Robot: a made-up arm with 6 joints.
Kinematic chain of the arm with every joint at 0, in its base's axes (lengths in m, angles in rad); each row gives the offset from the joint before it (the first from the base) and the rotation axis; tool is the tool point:
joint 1: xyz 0 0 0.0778 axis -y
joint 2: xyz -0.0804 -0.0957 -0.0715 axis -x
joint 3: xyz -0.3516 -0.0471 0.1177 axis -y
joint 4: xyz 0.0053 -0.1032 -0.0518 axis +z
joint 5: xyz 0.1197 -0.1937 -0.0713 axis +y
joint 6: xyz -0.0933 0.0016 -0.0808 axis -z
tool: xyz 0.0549 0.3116 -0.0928
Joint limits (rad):
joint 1: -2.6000..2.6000
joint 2: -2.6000..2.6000
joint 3: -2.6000..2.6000
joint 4: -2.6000..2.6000
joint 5: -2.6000..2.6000
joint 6: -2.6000..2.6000
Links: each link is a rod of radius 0.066 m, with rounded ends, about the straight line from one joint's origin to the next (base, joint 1, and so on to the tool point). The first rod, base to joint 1, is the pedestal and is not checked.
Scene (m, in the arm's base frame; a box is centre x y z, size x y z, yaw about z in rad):
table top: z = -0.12
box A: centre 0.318 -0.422 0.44 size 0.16 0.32 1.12 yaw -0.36
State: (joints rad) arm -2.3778 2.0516 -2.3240 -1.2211 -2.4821 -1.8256
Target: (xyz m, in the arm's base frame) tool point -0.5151 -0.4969 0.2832
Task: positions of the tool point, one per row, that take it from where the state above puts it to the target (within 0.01 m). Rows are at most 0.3 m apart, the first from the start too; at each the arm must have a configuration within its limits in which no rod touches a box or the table.
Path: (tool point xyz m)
1: 0.7419 0.4468 0.4053
2: 0.6584 0.3782 0.6272
3: 0.5095 0.3005 0.8014
4: 0.3201 0.2184 0.9102
5: 0.1176 0.1365 0.9476
6: 0.0880 -0.1601 0.9386
7: -0.0351 -0.4083 0.8410
8: -0.2099 -0.5565 0.6734
9: -0.3850 -0.5822 0.4725
10: -0.5151 -0.4969 0.2832

